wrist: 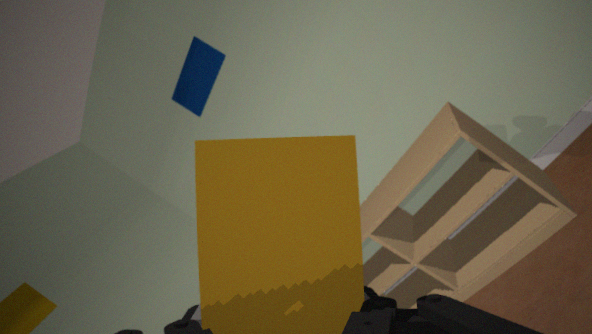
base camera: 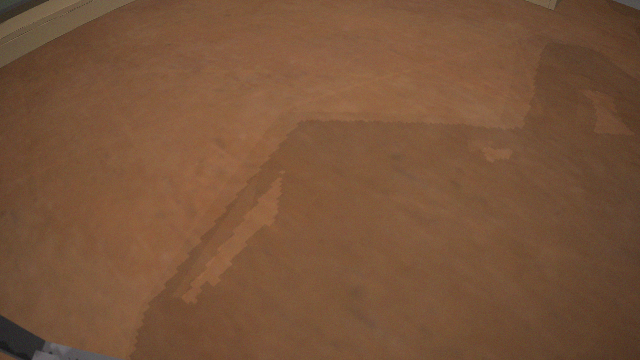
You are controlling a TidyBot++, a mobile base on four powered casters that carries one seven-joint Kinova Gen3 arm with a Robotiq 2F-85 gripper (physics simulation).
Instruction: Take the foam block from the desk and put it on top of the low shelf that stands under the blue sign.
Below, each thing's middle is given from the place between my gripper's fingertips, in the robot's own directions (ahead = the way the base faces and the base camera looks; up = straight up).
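Scene:
There's the yellow foam block [wrist: 278, 219], and my hand is 2 cm below it, 2 cm past it and 2 cm to the left of it.

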